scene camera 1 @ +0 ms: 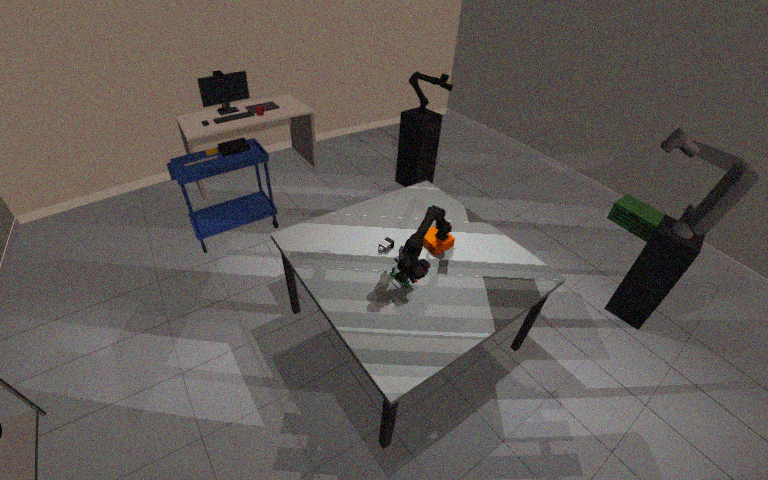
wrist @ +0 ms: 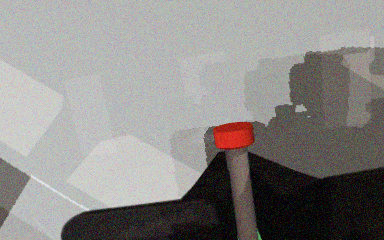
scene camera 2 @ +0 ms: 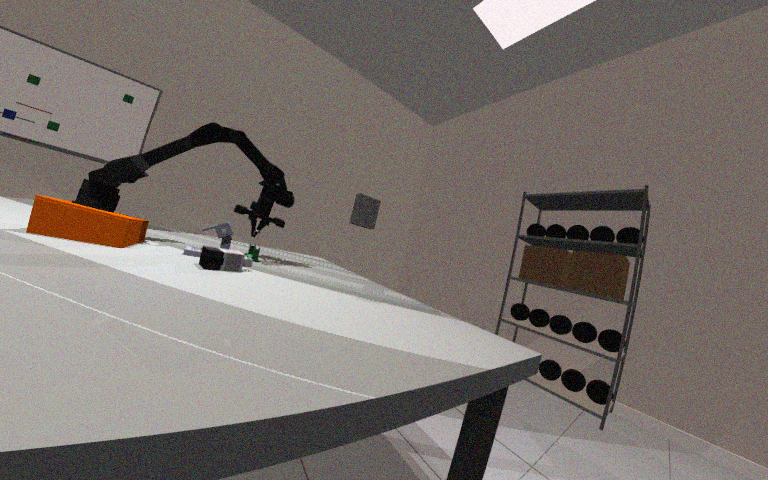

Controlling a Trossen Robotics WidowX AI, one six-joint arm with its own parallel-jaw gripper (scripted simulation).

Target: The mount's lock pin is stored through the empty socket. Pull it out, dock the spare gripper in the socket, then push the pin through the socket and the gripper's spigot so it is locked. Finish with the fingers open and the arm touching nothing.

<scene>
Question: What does my gripper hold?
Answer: A lock pin.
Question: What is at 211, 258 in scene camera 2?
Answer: A spare gripper.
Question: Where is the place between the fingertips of my gripper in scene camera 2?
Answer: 252, 236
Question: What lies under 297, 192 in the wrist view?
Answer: My gripper.
</scene>
